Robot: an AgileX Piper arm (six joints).
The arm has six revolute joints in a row. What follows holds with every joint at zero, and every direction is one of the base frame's.
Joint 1 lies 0.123 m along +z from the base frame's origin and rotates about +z.
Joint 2 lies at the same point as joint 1 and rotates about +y.
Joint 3 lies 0.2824 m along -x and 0.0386 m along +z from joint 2 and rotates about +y.
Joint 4 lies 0.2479 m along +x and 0.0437 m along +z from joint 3 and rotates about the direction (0.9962, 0, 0.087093).
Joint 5 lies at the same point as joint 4 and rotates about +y.
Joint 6 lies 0.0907 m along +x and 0.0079 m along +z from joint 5 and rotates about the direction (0.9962, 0, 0.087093).
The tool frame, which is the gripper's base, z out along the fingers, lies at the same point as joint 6; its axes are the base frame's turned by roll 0, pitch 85 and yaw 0 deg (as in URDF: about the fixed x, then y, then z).
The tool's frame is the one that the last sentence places.
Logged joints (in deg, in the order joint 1, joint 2, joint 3, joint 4, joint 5, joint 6), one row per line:
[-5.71, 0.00, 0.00, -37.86, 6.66, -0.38]
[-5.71, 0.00, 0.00, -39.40, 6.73, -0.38]
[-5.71, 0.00, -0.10, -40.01, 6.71, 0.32]
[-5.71, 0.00, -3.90, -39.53, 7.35, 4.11]
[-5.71, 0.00, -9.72, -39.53, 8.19, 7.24]
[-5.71, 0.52, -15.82, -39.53, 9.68, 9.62]
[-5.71, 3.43, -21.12, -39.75, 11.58, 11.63]
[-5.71, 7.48, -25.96, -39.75, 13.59, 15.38]
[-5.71, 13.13, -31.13, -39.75, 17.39, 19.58]
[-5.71, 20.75, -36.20, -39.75, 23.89, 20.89]
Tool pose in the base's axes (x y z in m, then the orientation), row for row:
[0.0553, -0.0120, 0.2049, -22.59, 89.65, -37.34]
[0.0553, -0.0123, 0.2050, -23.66, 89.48, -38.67]
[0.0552, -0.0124, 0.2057, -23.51, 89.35, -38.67]
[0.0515, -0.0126, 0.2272, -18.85, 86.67, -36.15]
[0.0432, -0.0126, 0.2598, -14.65, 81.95, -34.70]
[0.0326, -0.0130, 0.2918, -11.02, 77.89, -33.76]
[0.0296, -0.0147, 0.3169, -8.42, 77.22, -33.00]
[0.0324, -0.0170, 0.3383, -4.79, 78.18, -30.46]
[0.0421, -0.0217, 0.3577, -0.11, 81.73, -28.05]
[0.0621, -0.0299, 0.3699, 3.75, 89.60, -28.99]
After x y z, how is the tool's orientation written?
As a rotation vector, in degrees.
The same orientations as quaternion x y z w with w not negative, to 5 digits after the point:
[-0.17318, 0.68729, -0.28626, 0.64474]
[-0.18110, 0.68489, -0.29598, 0.64072]
[-0.18002, 0.68417, -0.29610, 0.64173]
[-0.14600, 0.67130, -0.28000, 0.67056]
[-0.11505, 0.64357, -0.27250, 0.70592]
[-0.08747, 0.61824, -0.26796, 0.73371]
[-0.06701, 0.61458, -0.26264, 0.74082]
[-0.03815, 0.62271, -0.24262, 0.74291]
[-0.00087, 0.64753, -0.22224, 0.72891]
[0.02916, 0.69669, -0.22541, 0.68042]

